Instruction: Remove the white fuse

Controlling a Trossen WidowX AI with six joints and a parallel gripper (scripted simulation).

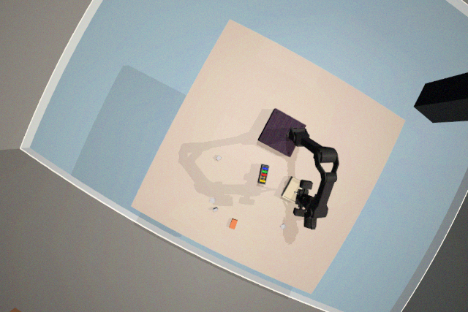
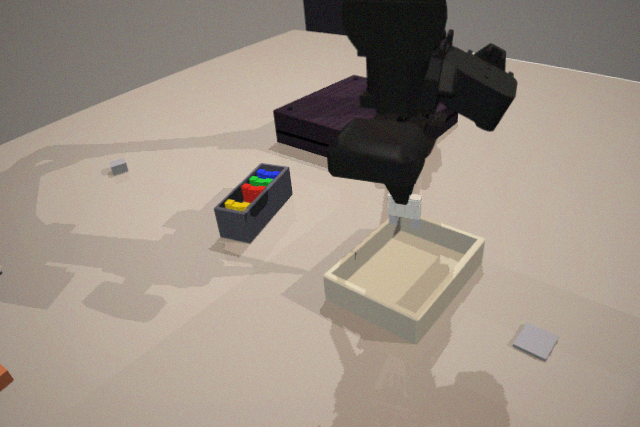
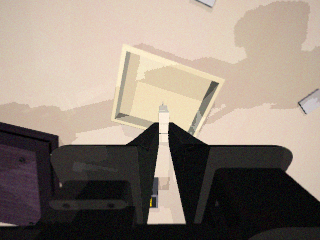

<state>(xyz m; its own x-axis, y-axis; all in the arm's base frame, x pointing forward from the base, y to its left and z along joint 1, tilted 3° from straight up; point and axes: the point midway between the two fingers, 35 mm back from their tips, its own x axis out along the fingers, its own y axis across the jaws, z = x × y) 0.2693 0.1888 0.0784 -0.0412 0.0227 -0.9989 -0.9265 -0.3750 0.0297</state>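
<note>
My gripper tip is 1 cm above the white fuse. Round my gripper tip: cream tray 1 cm to the left, 9 cm below.
</note>
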